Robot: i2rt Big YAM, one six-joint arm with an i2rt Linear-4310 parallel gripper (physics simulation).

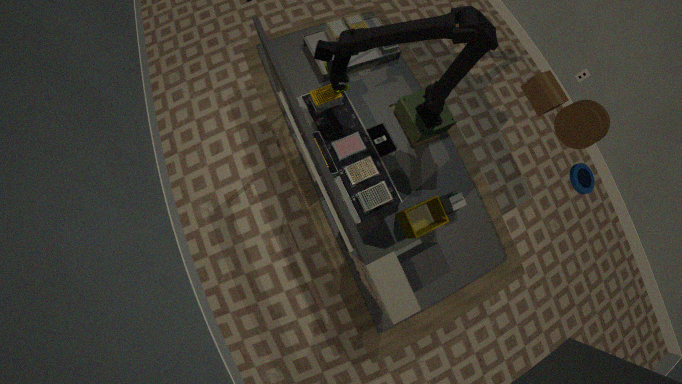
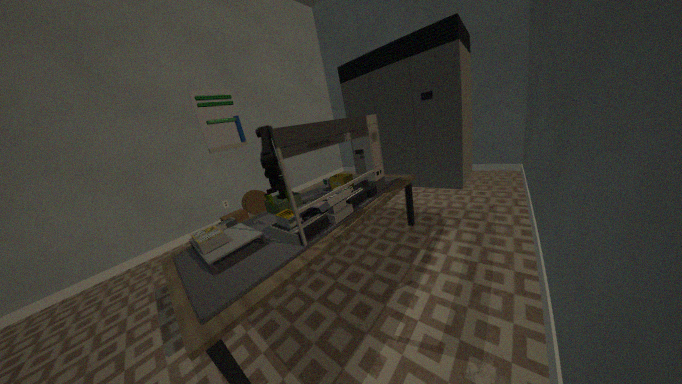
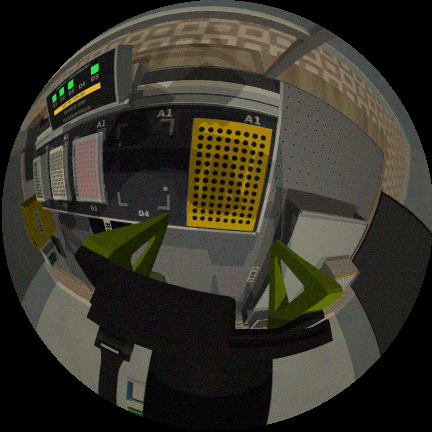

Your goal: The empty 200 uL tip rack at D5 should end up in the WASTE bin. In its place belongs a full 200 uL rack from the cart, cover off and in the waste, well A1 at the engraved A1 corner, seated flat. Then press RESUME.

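Places are measured from the arm's base along level axes (x right, y ahead, z up), in metres.
Where they show: gripper, between the fingertips: (image 1: 333, 85) (image 2: 281, 204) (image 3: 222, 233); arm's base, origin of its link: (image 1: 428, 115) (image 2: 285, 195).
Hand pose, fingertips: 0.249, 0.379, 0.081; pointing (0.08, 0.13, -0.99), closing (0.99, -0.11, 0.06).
Observation:
Each offset is from my fingertips to the top centre of the thing, as dx, dy, dz. "*": to the spot under its first point.
The yellow tip rack @(+0.003, +0.035, -0.051) (image 1: 326, 94) (image 2: 286, 215) (image 3: 229, 175) with empty dark holes sits at the deck's end slot, beside D4, with an engraved A1 at its far edge. My gripper (image 1: 336, 77) (image 3: 222, 233) is open and empty, above the rack's near side. The cart @(+0.293, -0.233, -0.104) (image 2: 245, 237) (image 3: 320, 240) stands beyond that deck end and bears pale racks @(+0.360, -0.177, -0.040) (image 1: 336, 29) (image 2: 212, 240) (image 3: 340, 272), one with yellow on top; covers and tips are too small to tell. The yellow WASTE bin @(-0.656, -0.129, -0.035) (image 1: 409, 227) (image 2: 341, 180) (image 3: 37, 222) stands at the other end. A RESUME button is not clearly seen.
Slot D4 @(* -0.114, +0.031, -0.112) (image 3: 145, 165) has no rack. A pink plate @(-0.246, +0.029, -0.097) (image 1: 349, 145) (image 3: 88, 167) and two pale racks occupy further slots. A status screen @(* -0.219, +0.166, -0.046) (image 3: 82, 90) stands behind the deck. A black labelled block @(-0.256, -0.134, -0.156) (image 1: 381, 139) lies before it. A frame post @(+0.059, +0.224, +0.308) (image 2: 291, 195) rises at the deck's edge.

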